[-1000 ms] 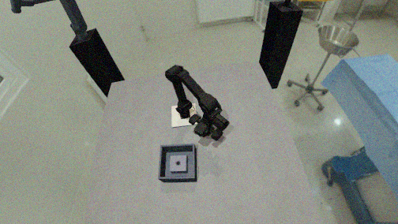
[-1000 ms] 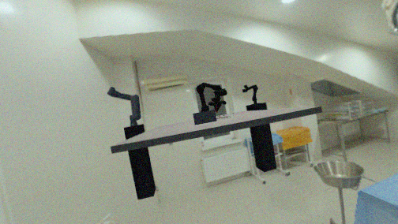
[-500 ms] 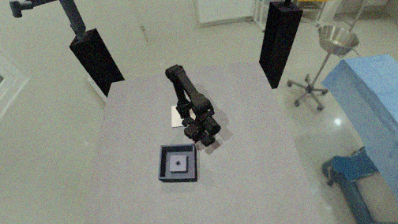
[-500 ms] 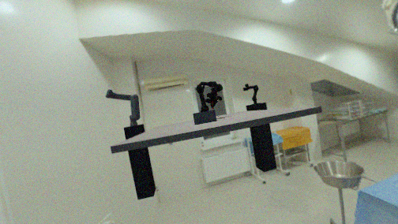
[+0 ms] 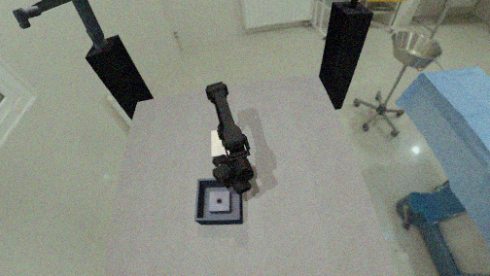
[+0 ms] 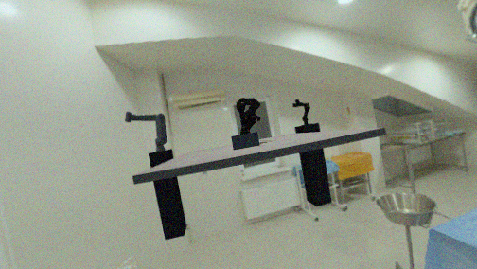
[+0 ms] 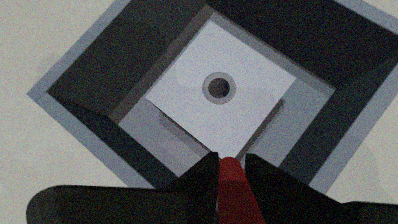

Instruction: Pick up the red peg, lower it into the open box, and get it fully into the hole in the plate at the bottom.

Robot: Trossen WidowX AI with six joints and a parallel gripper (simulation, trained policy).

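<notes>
Right now my gripper tip is 80 mm above the plate, 50 mm to the left of it and 30 mm short of it. Round my gripper tip: red peg 30 mm above, 10 mm to the left, 10 mm behind; dark box 100 mm below, 50 mm to the right, 30 mm ahead.
</notes>
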